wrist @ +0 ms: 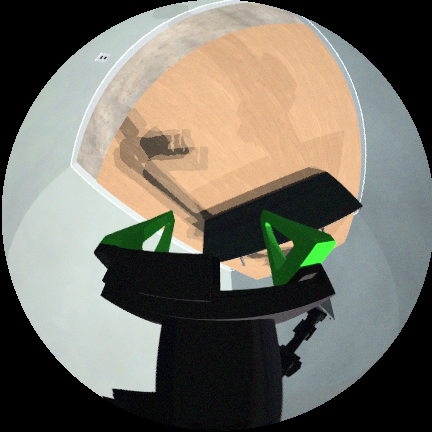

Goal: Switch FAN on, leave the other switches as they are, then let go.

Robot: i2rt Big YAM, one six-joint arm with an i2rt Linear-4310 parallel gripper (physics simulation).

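Note:
A dark, flat-sided panel or box stands on the table beyond the fingers, at the centre right of the wrist view. A small thin grey rod sticks out past its lower edge, and part of another shows near the right finger. No label can be read, so I cannot tell which switch is FAN or how any switch is set. My gripper is open, with its two green fingers wide apart and nothing between them. In the view the panel shows behind the gap and the right finger; the finger hides part of its lower edge.
A light wooden table top carries shadows of the arm. A grey mottled floor or surface strip runs along its upper left side. Pale walls surround it, with a wall outlet at upper left. Dark jointed parts show at lower right.

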